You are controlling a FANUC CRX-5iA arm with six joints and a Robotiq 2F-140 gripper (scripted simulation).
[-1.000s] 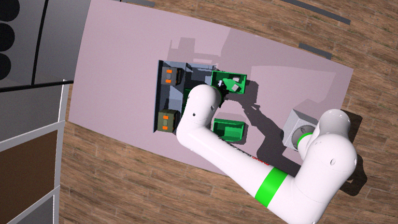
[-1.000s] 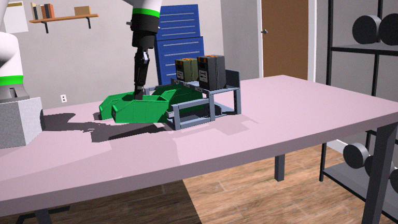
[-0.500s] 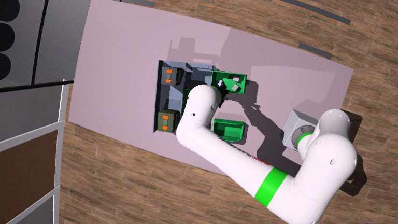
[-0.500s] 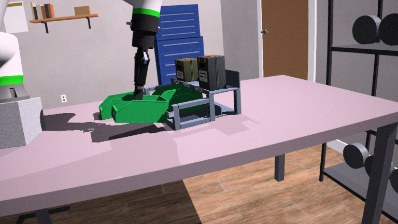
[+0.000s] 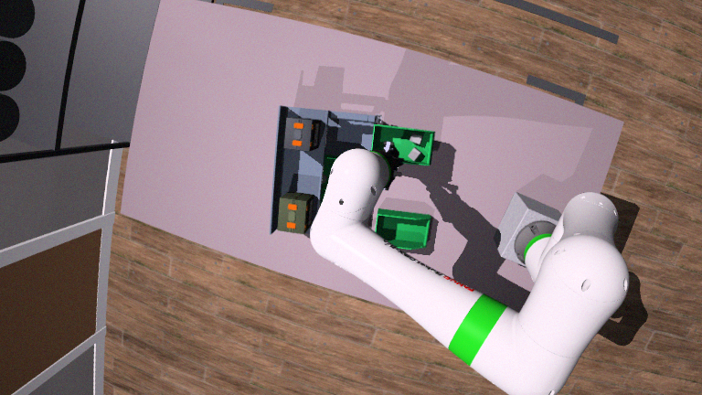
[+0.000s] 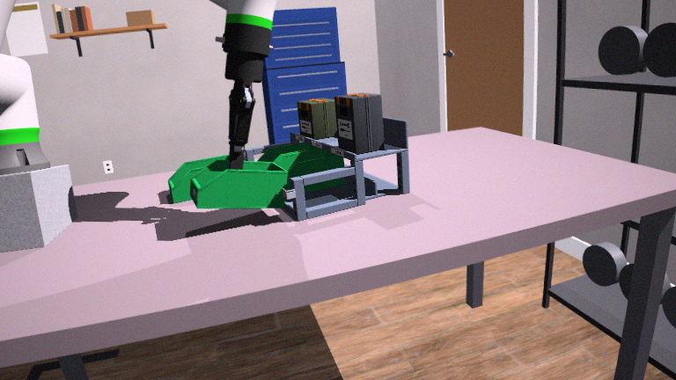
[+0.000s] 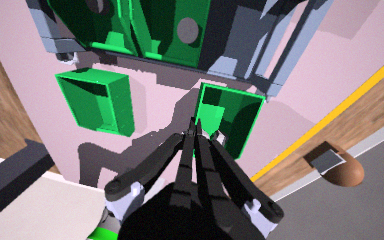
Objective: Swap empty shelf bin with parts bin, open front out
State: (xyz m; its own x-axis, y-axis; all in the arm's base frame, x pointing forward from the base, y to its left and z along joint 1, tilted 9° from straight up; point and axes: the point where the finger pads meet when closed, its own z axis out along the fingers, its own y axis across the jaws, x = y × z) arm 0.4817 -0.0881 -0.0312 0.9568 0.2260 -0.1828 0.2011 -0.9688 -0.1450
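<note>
Right now my hand is 13 cm short of the round part, 7 cm to the right of it and 10 cm above it. Round my hand: grey shelf (19 cm ahead, 10 cm to the left, 5 cm below); then dark grey box (27 cm ahead, 5 cm above).
</note>
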